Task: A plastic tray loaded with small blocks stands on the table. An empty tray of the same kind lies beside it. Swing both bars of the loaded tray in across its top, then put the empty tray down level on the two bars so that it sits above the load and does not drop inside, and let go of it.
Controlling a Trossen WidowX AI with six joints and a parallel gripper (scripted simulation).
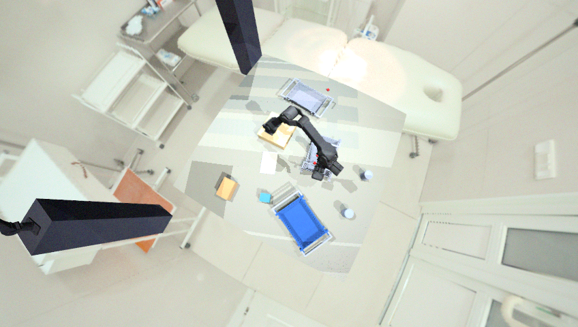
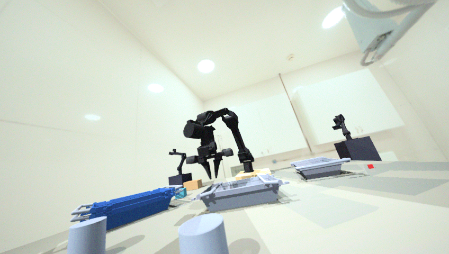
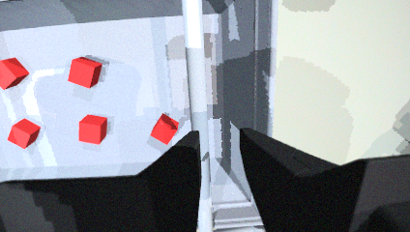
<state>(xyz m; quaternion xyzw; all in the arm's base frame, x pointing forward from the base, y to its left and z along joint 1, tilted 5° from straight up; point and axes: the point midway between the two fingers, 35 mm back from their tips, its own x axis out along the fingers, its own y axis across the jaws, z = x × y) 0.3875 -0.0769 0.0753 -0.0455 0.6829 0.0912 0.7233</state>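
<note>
Right now the grey tray is 310 mm behind my gripper tip, 430 mm to the left of it and 50 mm below it. From my gripper tip the other things lie so: tan block 430 mm behind, 400 mm to the right, 60 mm below; cyan block 190 mm behind, 320 mm to the right, 70 mm below; white card 300 mm behind, 110 mm to the right, 90 mm below.
</note>
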